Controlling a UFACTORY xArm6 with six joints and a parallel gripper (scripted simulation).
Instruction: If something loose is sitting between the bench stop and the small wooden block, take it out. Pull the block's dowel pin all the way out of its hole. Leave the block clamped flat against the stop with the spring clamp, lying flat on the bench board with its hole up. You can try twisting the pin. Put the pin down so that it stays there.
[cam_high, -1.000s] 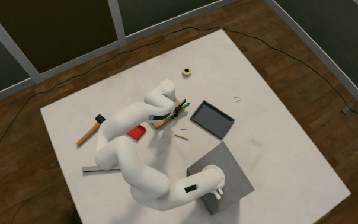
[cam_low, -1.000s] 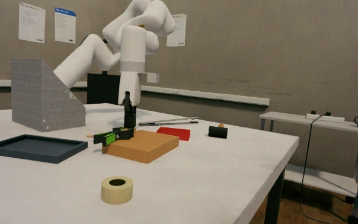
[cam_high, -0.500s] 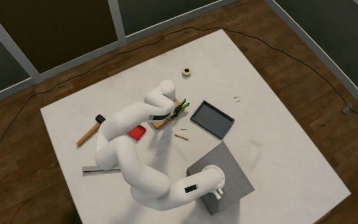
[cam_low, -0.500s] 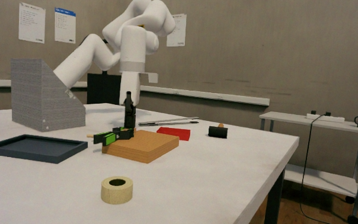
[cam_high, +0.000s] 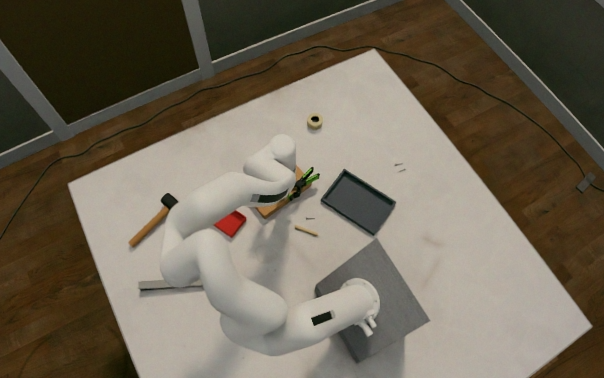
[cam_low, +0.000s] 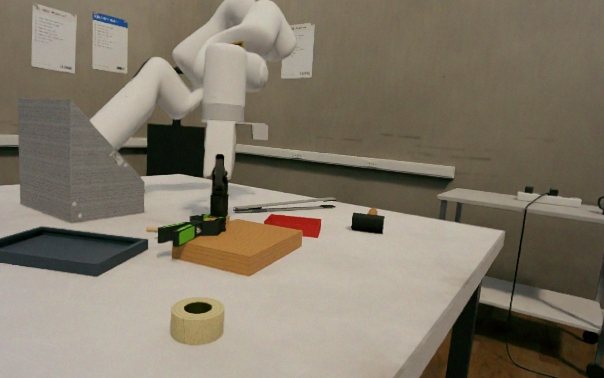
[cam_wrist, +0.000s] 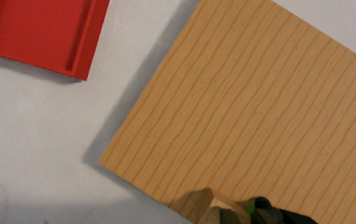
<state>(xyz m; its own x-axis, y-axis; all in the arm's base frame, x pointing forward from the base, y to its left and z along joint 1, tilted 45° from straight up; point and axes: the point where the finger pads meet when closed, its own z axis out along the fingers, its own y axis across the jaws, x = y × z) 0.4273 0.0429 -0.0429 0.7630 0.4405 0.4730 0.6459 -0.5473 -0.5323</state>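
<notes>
Now: hand 2 cm above the dowel pin. Round my hand: loose dowel 13 cm behind, 7 cm below, 1 cm to the right; small wooden block 4 cm below; red tray 20 cm to the left, 7 cm below, 4 cm ahead.
</notes>
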